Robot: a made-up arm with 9 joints. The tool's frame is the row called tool.
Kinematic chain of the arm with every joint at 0, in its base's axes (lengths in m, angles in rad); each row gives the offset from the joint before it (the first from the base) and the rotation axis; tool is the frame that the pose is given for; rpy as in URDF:
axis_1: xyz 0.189 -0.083 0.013 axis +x
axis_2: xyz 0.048 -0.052 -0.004 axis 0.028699 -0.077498 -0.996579
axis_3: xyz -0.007 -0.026 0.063 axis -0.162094 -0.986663 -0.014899
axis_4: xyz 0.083 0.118 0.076 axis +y
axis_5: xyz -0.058 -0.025 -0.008 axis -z
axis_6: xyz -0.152 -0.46 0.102 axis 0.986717 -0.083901 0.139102
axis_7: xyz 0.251 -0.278 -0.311 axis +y
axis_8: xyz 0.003 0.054 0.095 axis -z
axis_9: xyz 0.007 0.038 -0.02 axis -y
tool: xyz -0.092 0.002 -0.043 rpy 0 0 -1.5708
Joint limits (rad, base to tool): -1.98..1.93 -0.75..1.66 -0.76..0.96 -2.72..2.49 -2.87..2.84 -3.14..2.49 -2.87..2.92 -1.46..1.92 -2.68..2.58
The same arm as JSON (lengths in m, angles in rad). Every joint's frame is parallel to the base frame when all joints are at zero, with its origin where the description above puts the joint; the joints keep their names.
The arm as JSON. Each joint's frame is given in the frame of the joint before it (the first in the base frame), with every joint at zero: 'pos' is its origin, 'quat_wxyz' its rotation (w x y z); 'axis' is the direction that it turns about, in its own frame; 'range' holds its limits. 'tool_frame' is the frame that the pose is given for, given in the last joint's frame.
{
  "length_unit": "m",
  "angle_unit": "rad",
  "joints": [
    {
      "joint": "axis_1",
      "pos": [
        0.189,
        -0.083,
        0.013
      ],
      "quat_wxyz": [
        1.0,
        0.0,
        0.0,
        0.0
      ],
      "axis": [
        1.0,
        0.0,
        0.0
      ],
      "range": [
        -1.98,
        1.93
      ]
    },
    {
      "joint": "axis_2",
      "pos": [
        0.048,
        -0.052,
        -0.004
      ],
      "quat_wxyz": [
        1.0,
        0.0,
        0.0,
        0.0
      ],
      "axis": [
        0.028699,
        -0.077498,
        -0.996579
      ],
      "range": [
        -0.75,
        1.66
      ]
    },
    {
      "joint": "axis_3",
      "pos": [
        -0.007,
        -0.026,
        0.063
      ],
      "quat_wxyz": [
        1.0,
        0.0,
        0.0,
        0.0
      ],
      "axis": [
        -0.162094,
        -0.986663,
        -0.014899
      ],
      "range": [
        -0.76,
        0.96
      ]
    },
    {
      "joint": "axis_4",
      "pos": [
        0.083,
        0.118,
        0.076
      ],
      "quat_wxyz": [
        1.0,
        0.0,
        0.0,
        0.0
      ],
      "axis": [
        0.0,
        1.0,
        0.0
      ],
      "range": [
        -2.72,
        2.49
      ]
    },
    {
      "joint": "axis_5",
      "pos": [
        -0.058,
        -0.025,
        -0.008
      ],
      "quat_wxyz": [
        1.0,
        0.0,
        0.0,
        0.0
      ],
      "axis": [
        0.0,
        0.0,
        -1.0
      ],
      "range": [
        -2.87,
        2.84
      ]
    },
    {
      "joint": "axis_6",
      "pos": [
        -0.152,
        -0.46,
        0.102
      ],
      "quat_wxyz": [
        1.0,
        0.0,
        0.0,
        0.0
      ],
      "axis": [
        0.986717,
        -0.083901,
        0.139102
      ],
      "range": [
        -3.14,
        2.49
      ]
    },
    {
      "joint": "axis_7",
      "pos": [
        0.251,
        -0.278,
        -0.311
      ],
      "quat_wxyz": [
        1.0,
        0.0,
        0.0,
        0.0
      ],
      "axis": [
        0.0,
        1.0,
        0.0
      ],
      "range": [
        -2.87,
        2.92
      ]
    },
    {
      "joint": "axis_8",
      "pos": [
        0.003,
        0.054,
        0.095
      ],
      "quat_wxyz": [
        1.0,
        0.0,
        0.0,
        0.0
      ],
      "axis": [
        0.0,
        0.0,
        -1.0
      ],
      "range": [
        -1.46,
        1.92
      ]
    },
    {
      "joint": "axis_9",
      "pos": [
        0.007,
        0.038,
        -0.02
      ],
      "quat_wxyz": [
        1.0,
        0.0,
        0.0,
        0.0
      ],
      "axis": [
        0.0,
        -1.0,
        0.0
      ],
      "range": [
        -2.68,
        2.58
      ]
    }
  ],
  "tool_frame": {
    "pos": [
      -0.092,
      0.002,
      -0.043
    ],
    "quat_wxyz": [
      0.707105,
      0.0,
      0.0,
      -0.707108
    ]
  }
}

